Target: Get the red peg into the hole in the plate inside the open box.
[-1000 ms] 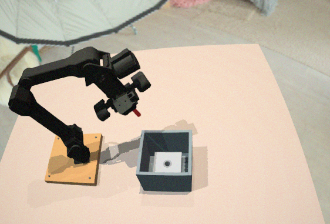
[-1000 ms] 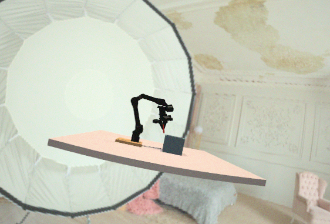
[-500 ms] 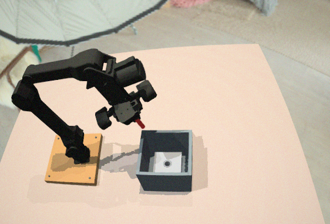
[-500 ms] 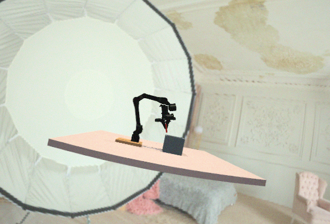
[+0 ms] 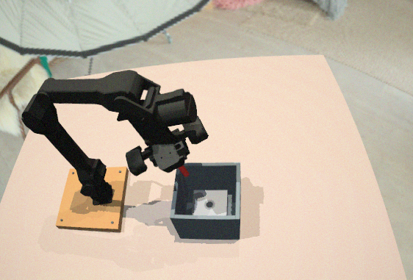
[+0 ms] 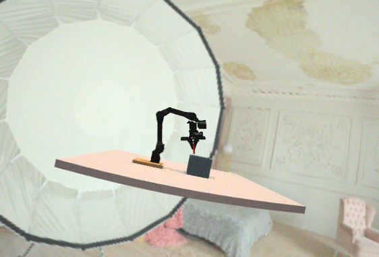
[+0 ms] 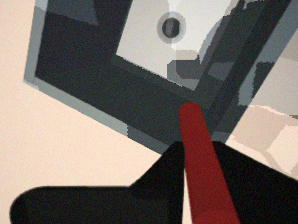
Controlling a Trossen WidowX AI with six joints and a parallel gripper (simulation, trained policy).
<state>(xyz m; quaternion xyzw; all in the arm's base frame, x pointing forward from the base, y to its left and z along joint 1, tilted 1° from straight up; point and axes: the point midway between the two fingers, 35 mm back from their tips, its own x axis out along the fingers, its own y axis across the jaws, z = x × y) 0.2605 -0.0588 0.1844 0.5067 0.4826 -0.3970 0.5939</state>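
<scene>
My gripper tip is now 50 mm short of the plate, 60 mm to the left of it and 130 mm above it. Also, from my gripper tip: red peg 10 mm above.
</scene>
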